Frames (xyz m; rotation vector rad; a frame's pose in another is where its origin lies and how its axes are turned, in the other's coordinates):
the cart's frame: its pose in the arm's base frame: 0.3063 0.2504 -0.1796 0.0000 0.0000 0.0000
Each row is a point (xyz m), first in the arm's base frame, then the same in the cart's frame.
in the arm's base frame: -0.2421 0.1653 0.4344
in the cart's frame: -0.5484 -0.0851 0.6140
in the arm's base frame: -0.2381 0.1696 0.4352
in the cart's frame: -0.5444 -0.0808 0.6148
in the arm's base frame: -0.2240 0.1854 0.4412
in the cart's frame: -0.5303 -0.0650 0.6208
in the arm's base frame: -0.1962 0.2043 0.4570
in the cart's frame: -0.5025 -0.0461 0.6366
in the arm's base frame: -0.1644 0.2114 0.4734
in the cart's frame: -0.4707 -0.0390 0.6530
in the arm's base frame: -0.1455 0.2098 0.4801
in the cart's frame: -0.4518 -0.0406 0.6597
